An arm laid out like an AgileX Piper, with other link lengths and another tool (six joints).
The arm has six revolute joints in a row. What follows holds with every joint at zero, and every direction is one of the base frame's.
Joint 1 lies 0.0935 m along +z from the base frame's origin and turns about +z.
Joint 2 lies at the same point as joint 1 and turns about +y.
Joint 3 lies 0.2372 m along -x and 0.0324 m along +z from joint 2 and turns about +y.
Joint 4 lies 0.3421 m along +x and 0.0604 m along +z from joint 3 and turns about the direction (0.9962, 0, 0.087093).
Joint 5 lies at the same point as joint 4 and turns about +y.
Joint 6 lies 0.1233 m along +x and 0.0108 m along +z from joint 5 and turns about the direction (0.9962, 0, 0.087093).
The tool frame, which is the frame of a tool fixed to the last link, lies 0.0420 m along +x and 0.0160 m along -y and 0.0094 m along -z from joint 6; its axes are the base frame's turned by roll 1.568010, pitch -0.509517 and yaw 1.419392 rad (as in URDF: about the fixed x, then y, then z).
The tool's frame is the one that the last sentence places.
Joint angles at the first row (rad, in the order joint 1, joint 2, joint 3, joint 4, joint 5, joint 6):
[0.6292, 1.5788, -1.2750, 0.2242, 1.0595, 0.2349]
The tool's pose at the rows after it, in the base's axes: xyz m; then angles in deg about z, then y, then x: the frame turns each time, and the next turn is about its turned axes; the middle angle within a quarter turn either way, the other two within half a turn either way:
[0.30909, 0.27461, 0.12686, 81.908, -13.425, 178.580]
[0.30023, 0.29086, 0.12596, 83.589, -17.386, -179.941]
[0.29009, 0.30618, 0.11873, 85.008, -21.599, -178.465]
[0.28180, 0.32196, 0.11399, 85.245, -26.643, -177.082]
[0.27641, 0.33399, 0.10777, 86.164, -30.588, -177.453]
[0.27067, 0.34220, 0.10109, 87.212, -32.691, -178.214]
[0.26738, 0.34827, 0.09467, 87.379, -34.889, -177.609]
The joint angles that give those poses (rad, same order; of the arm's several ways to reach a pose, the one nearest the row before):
[0.6470, 1.5777, -1.2751, 0.3061, 1.0607, 0.1758]
[0.6642, 1.5777, -1.2618, 0.3937, 1.0305, 0.1222]
[0.6809, 1.5777, -1.2267, 0.4949, 0.9824, 0.0517]
[0.6949, 1.5777, -1.1927, 0.6132, 0.9260, -0.0223]
[0.7100, 1.5777, -1.1568, 0.7077, 0.8637, -0.1037]
[0.7285, 1.5777, -1.1269, 0.7654, 0.8162, -0.1607]
[0.7331, 1.5883, -1.1077, 0.8408, 0.7928, -0.2268]

